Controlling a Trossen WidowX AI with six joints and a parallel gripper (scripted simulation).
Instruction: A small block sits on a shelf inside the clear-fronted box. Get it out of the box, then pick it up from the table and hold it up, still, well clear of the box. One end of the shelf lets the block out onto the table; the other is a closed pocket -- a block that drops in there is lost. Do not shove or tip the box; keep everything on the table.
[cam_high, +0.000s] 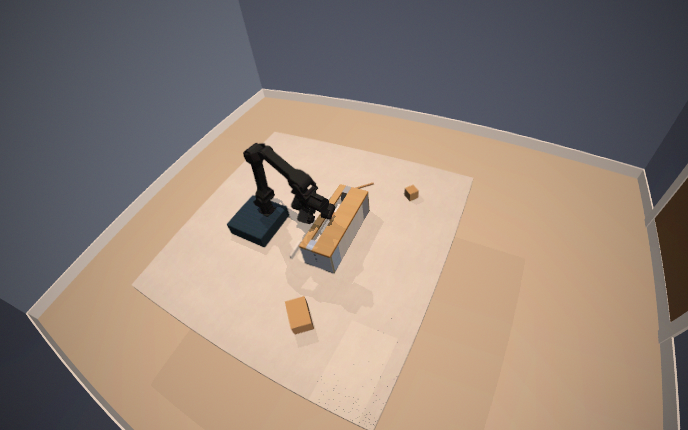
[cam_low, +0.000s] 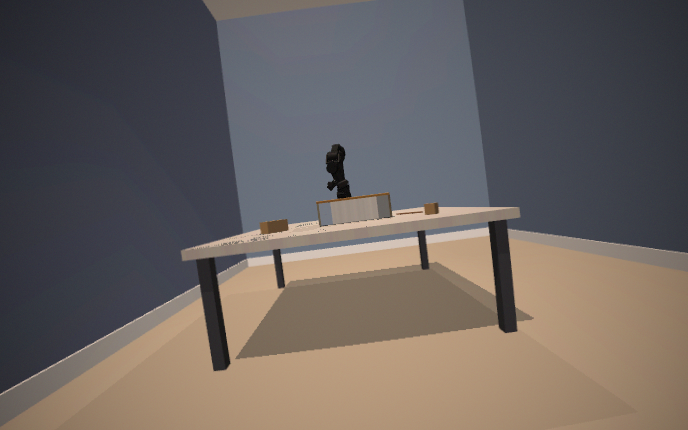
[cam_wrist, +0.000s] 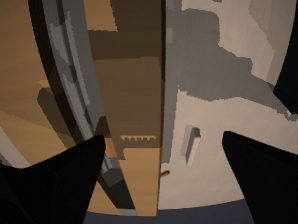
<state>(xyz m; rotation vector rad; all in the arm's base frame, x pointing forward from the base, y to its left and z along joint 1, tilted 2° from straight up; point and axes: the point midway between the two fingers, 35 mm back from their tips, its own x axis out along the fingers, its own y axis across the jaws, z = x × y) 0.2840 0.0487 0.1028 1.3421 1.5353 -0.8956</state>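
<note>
The clear-fronted box is 70 mm below my gripper tip, 30 mm ahead of it and 10 mm to the left of it. Also, from my gripper tip: thin wooden stick 320 mm to the left, 120 mm below, 20 mm behind; then larger tan block 390 mm to the right, 180 mm ahead, 100 mm below; then orange block 50 mm to the left, 40 mm below, 40 mm ahead.
</note>
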